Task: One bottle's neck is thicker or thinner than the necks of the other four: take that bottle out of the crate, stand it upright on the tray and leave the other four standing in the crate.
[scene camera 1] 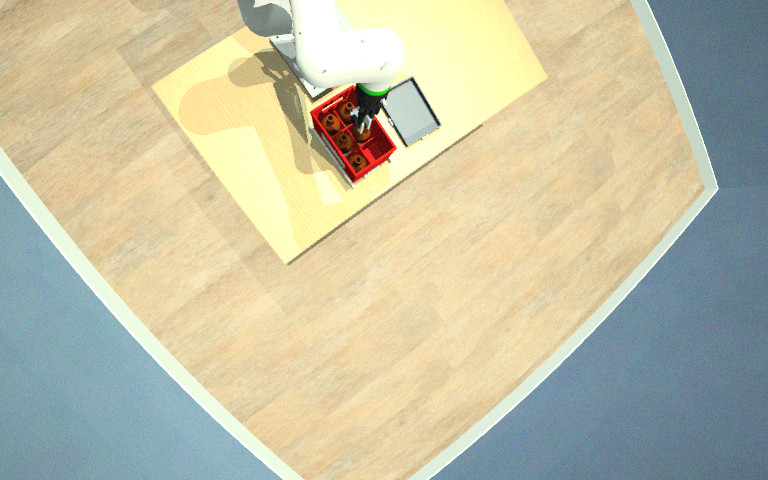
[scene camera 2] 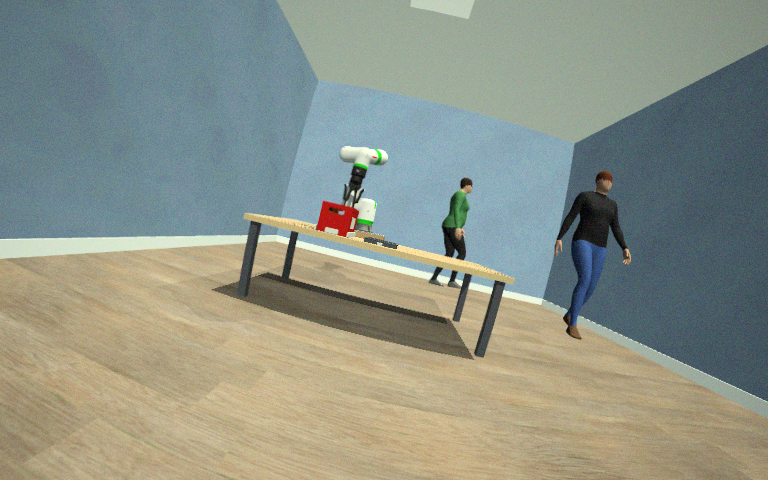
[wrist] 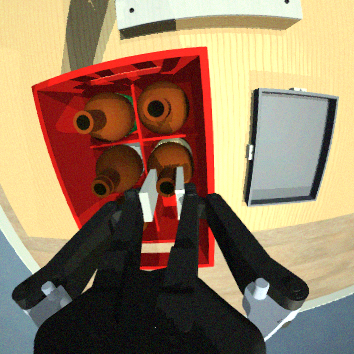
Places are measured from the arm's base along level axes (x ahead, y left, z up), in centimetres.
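Pixels of known places: gripper, fingertip midpoint: (scene camera 1: 362, 127) (wrist: 167, 178); arm's base at its link origin: (scene camera 2: 362, 231).
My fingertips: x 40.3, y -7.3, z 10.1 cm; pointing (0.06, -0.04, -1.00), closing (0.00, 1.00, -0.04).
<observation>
For each thing: its top centre in the pictures, then the offset to it from my fingertips. "*": a spot on its surface instead. Level surfaces: height alone.
- red crate at its top centre: (wrist: 130, 192) (scene camera 1: 354, 130) (scene camera 2: 342, 206) dy -3.9, dx +0.0, dz +3.4 cm
- held bottle at its top centre: (wrist: 166, 187) (scene camera 1: 363, 126) dy +0.0, dx +0.2, dz +2.1 cm
- corner bottle at its top centre: (wrist: 155, 108) (scene camera 1: 349, 105) dy -0.1, dx -8.7, dz +2.1 cm
- grey tray at a spot on its surface: (wrist: 287, 145) (scene camera 1: 406, 110) * dy +25.1, dx +0.3, dz -13.6 cm
- wooden table at its surface level: dz -14.2 cm
A red crate (scene camera 1: 378, 150) (scene camera 2: 334, 225) (wrist: 210, 150) holds brown bottles in a two-by-three grid. My gripper (scene camera 1: 365, 124) (scene camera 2: 349, 200) (wrist: 167, 178) is shut on the neck of the bottle in the middle compartment of the tray-side row. That held bottle (scene camera 1: 363, 135) (wrist: 170, 156) is upright within its compartment; whether its base touches the crate floor is hidden. Around it stand a corner bottle (scene camera 1: 347, 111) (wrist: 174, 120) and three in the other row: one (scene camera 1: 330, 123) (wrist: 116, 116), a middle one (scene camera 1: 343, 142) (wrist: 120, 165) and an end one (scene camera 1: 357, 164), mostly hidden in the wrist view. The grey tray (scene camera 1: 408, 110) (wrist: 287, 145) holds no bottle.
The tray lies beside the crate's long side, a narrow gap apart. The pale robot base plate (scene camera 1: 320, 90) (wrist: 210, 11) lies beyond the crate's short end. Crate and tray are near an edge of the wooden table (scene camera 1: 237, 164) (scene camera 2: 430, 259). Two people (scene camera 2: 457, 212) (scene camera 2: 594, 226) are away from the table.
</observation>
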